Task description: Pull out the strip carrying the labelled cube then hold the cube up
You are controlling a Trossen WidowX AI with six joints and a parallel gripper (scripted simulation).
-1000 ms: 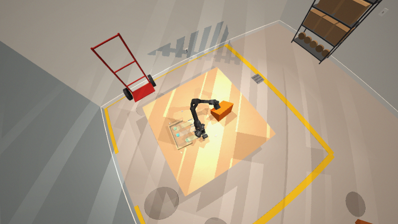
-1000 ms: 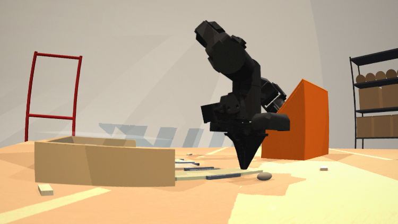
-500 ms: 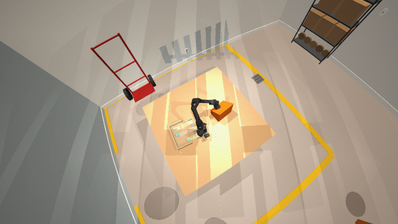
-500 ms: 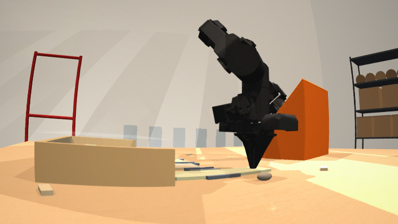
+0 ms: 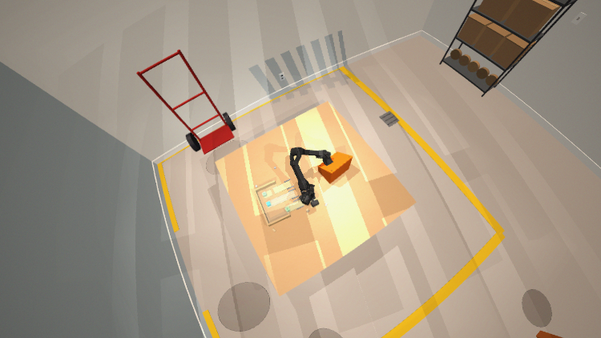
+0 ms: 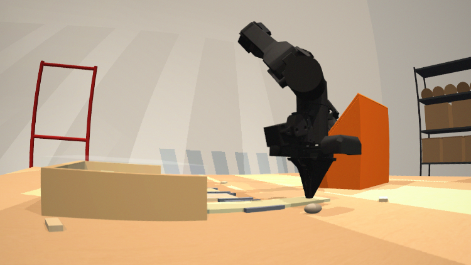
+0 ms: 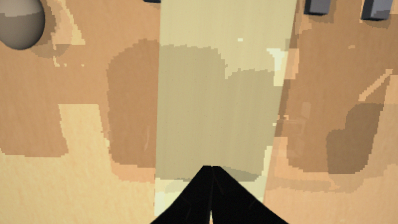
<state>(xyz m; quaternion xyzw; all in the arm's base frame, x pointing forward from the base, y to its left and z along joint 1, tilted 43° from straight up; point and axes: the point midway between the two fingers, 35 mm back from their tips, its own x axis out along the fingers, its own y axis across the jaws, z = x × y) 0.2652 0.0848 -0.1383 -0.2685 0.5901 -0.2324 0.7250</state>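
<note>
Right now the long pale strip is 10 cm ahead of my gripper tip. Round my gripper tip: grey pebble 7 cm ahead, 8 cm to the left.
</note>
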